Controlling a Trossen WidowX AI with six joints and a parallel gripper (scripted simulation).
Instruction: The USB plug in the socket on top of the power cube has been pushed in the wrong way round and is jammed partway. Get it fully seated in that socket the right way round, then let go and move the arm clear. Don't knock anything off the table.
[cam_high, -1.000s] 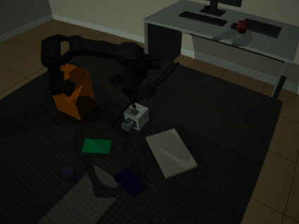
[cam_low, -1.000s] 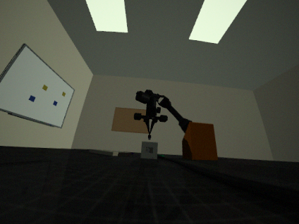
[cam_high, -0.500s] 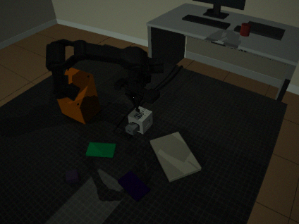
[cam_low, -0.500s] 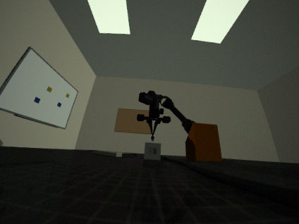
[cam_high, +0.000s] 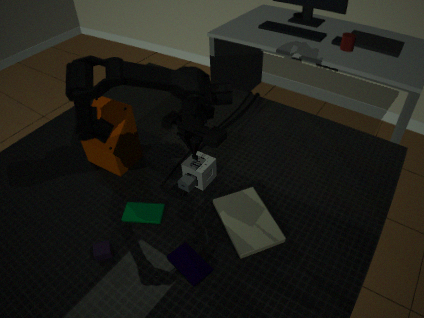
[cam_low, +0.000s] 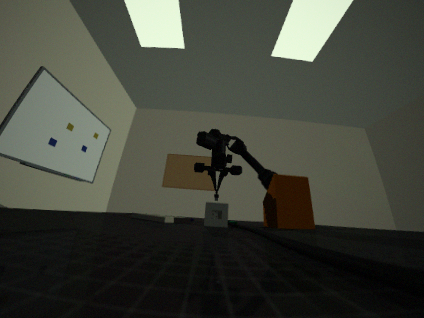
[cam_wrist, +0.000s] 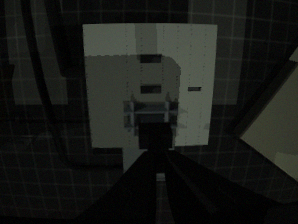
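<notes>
Now: gripper tip 20 mm above the USB plug. Also, from my gripper tip: beige book (210 mm ahead, 120 mm below, 40 mm to the right); then dark blue card (240 mm to the right, 160 mm ahead, 120 mm below); then green card (190 mm to the right, 120 mm below, 50 mm behind).
</notes>
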